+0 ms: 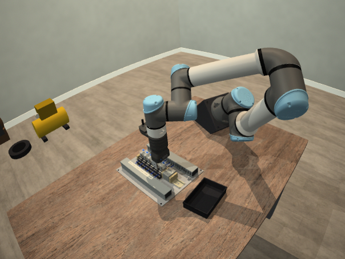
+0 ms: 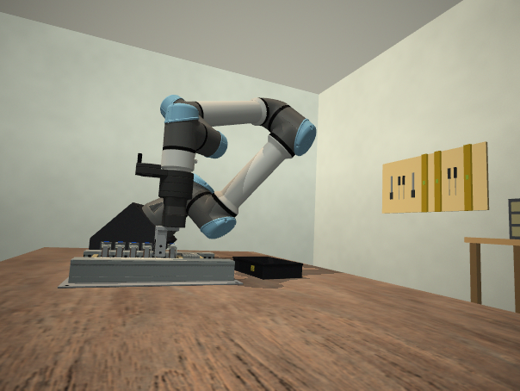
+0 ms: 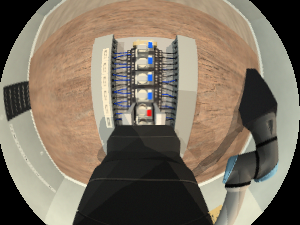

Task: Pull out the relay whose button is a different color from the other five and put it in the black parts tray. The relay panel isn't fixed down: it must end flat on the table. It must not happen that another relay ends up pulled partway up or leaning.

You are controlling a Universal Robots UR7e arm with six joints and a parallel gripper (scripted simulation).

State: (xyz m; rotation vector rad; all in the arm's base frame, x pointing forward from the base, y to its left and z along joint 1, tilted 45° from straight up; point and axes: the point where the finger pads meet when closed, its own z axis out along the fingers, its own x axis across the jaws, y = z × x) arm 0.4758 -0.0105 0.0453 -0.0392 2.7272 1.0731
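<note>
Now: hand 1 cm above the red-button relay. The rest, counted from my hand: grey relay panel: 1 cm to the right, 4 cm below; then black parts tray: 3 cm behind, 26 cm to the left, 4 cm below.
</note>
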